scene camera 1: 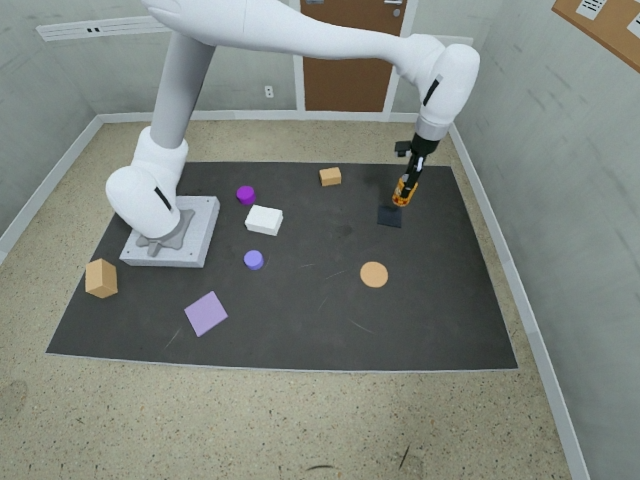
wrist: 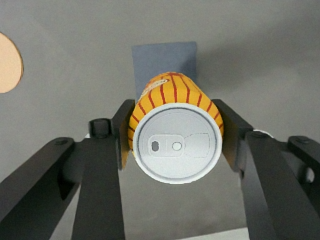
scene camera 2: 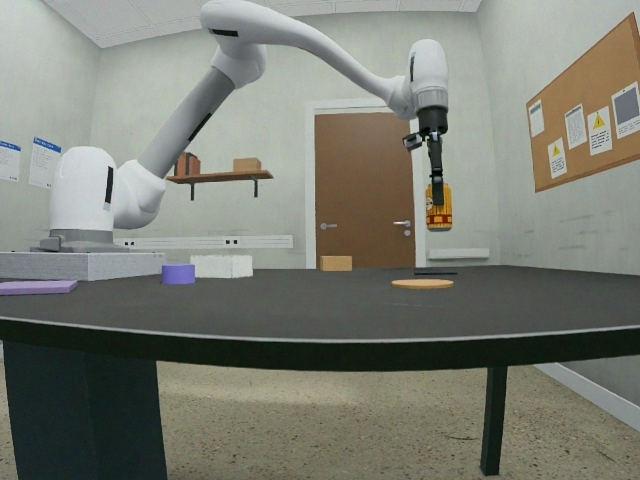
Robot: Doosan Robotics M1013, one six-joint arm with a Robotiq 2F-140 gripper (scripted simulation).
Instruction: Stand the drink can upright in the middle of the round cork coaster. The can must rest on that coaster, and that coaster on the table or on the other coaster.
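I see my gripper (scene camera 2: 438,207), and scene camera 1 shows my gripper (scene camera 1: 404,190) as well, while the wrist view has my gripper (wrist: 172,114) too. There is a drink can (scene camera 2: 438,217), and in the wrist view I also see the can (wrist: 175,132). A white block (scene camera 2: 215,266) is here, and scene camera 1 shows the block (scene camera 1: 265,220) too; in the wrist view the block is out of frame. I can see a lilac square coaster (scene camera 1: 207,312), though in the wrist view the lilac square coaster is out of frame. A dark square coaster (wrist: 149,61) is in view as well.
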